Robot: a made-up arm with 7 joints.
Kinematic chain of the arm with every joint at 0, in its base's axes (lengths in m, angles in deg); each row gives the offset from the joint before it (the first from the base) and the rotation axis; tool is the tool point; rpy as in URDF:
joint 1: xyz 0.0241 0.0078 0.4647 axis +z
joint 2: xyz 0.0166 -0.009 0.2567 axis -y
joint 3: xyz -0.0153 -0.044 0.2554 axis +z
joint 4: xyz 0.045 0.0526 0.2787 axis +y
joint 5: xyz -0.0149 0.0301 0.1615 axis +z
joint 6: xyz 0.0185 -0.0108 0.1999 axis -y
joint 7: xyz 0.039 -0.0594 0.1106 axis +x
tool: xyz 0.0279 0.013 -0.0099 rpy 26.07 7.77 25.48
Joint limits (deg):
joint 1: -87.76..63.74
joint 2: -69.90..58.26
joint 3: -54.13..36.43
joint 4: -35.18..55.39
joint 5: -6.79..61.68
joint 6: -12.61..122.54
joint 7: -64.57..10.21
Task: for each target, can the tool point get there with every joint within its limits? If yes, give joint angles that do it. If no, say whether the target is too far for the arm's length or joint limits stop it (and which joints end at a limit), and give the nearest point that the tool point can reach.
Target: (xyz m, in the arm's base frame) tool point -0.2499 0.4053 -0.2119
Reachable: no: joint limits stop it (at a limit: joint 1, joint 2, joint 4, joint 6, joint 7) | nearest point 0.2397 0.8033 0.5686 | short by 1.004 m
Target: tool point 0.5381 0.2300 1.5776
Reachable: yes | joints 29.56 -29.21 -19.45 0.20 9.72 32.68 -58.06
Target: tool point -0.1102 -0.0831 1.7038
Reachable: yes | joints 24.02 6.42 -3.66 -12.49 42.89 56.37 -9.10
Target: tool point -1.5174 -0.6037 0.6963
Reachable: no: too far | nearest point -0.8143 -0.3248 0.9613 | short by 0.801 m
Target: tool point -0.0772 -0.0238 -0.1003
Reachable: no: joint limits stop it (at a limit: joint 1, joint 2, joint 4, joint 6, joint 7) | nearest point -0.0265 -0.8192 0.5242 | short by 1.013 m
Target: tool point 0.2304 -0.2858 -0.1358
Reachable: no: joint limits stop it (at a limit: joint 2, joint 4, joint 6, joint 7) | nearest point 0.4990 -0.6681 0.5230 | short by 0.808 m
